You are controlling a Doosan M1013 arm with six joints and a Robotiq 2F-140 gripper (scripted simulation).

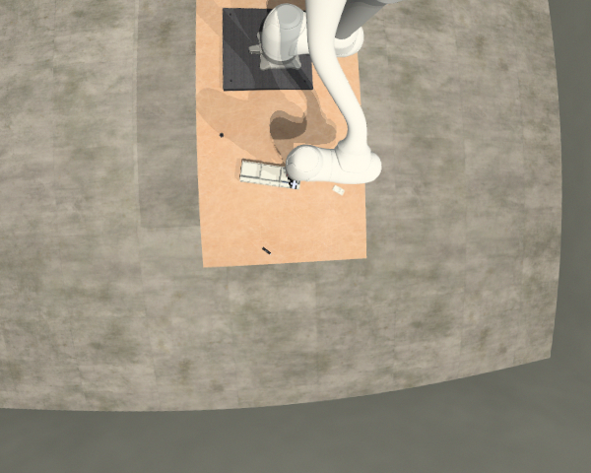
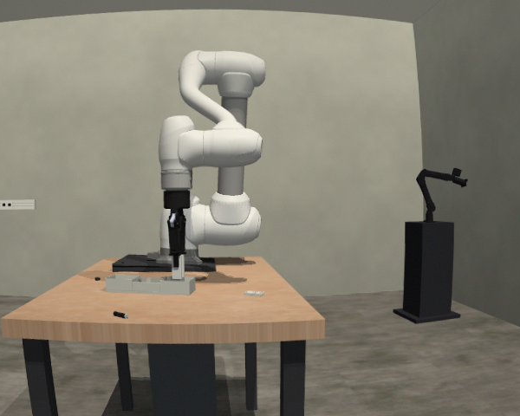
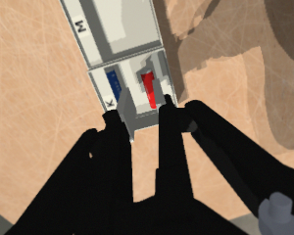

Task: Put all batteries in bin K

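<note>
My gripper is now 6 cm above the red battery, 1 cm to the right of it and 1 cm past it. From my hand the other things lie so: grey bin row (8 cm to the right, 5 cm below, 1 cm behind); then small white flat piece (21 cm to the left, 8 cm ahead, 7 cm below); then blue battery (6 cm below, 3 cm ahead, 2 cm to the right).
</note>
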